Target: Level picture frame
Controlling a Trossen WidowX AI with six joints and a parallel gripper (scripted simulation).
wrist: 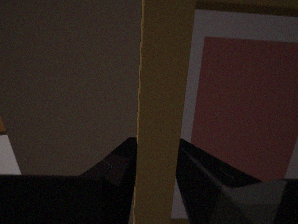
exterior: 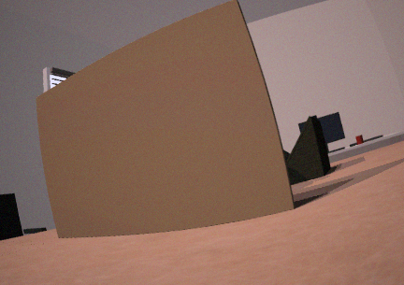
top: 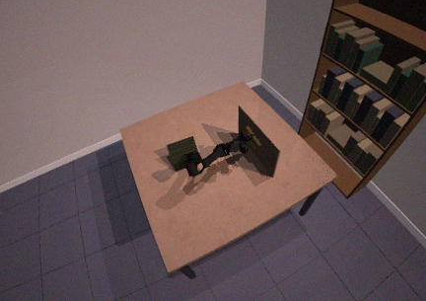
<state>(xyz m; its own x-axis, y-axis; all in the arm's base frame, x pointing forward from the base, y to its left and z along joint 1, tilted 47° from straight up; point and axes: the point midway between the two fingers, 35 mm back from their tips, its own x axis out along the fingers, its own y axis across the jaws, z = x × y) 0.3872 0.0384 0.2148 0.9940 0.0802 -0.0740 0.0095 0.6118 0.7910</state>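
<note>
The picture frame is 50 mm below my gripper tip, 10 mm to the left of it and 10 mm ahead of it. The rest, counted from my gripper tip: wall panel: 60 mm below, 20 mm ahead.
</note>
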